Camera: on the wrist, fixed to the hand. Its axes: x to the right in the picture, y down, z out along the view.
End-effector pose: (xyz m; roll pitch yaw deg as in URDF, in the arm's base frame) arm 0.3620 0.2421 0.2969 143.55 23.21 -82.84
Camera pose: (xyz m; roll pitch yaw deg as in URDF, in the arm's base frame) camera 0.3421 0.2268 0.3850 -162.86 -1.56 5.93
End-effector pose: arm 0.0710 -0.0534 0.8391 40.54 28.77 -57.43
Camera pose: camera 0.1353 0.0107 0.8517 -76.50 59.83 145.07
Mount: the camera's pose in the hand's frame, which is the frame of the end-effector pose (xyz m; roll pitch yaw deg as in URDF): -0.0231 0.0685 -0.0563 -5.69 38.37 -89.34
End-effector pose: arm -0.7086 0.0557 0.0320 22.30 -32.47 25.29
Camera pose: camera -0.7498 0.1300 -0.0024 46.65 46.94 -20.55
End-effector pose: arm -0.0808 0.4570 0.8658 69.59 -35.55 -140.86
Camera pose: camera 0.0023 0.4258 0.8886 107.00 50.23 -112.04
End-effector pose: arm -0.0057 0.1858 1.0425 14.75 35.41 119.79
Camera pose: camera -0.0556 0.1108 1.0257 -55.64 41.08 -7.45
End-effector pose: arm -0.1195 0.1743 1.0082 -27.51 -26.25 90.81
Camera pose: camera -0.1545 0.1892 0.9248 20.64 9.50 6.13
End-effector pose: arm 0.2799 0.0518 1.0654 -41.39 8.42 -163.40
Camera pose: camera 0.3181 0.0484 0.9822 -14.56 -2.91 107.55
